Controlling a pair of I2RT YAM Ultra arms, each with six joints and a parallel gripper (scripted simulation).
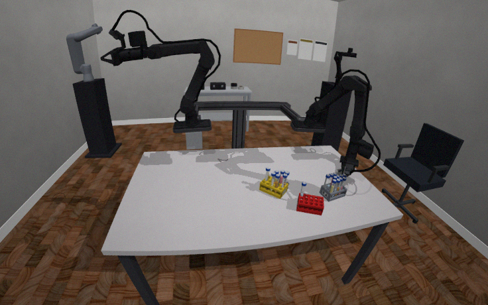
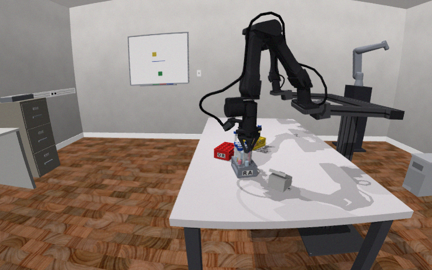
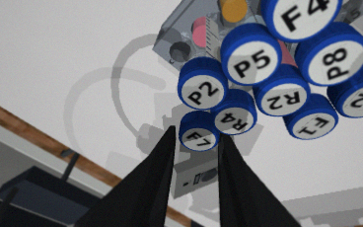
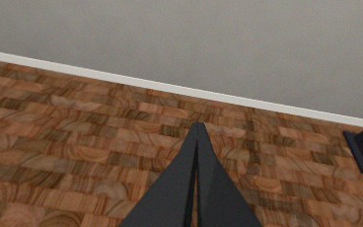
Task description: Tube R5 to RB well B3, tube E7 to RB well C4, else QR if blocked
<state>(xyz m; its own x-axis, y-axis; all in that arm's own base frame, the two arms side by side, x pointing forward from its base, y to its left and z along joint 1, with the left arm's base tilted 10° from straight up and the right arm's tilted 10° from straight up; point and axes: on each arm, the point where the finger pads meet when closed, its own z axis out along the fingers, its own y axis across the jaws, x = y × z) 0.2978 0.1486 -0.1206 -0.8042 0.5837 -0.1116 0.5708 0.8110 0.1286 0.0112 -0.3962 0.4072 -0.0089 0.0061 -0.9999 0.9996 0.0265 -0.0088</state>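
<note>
Right now my left hand is 1 cm short of the grey rack RA, 5 cm to the left of it and 10 cm above it. Round my left hand: red rack QR 10 cm ahead, 23 cm to the right, 10 cm below; grey button box 13 cm behind, 7 cm to the left, 8 cm below; yellow rack RB 6 cm behind, 38 cm to the right, 10 cm below.
</note>
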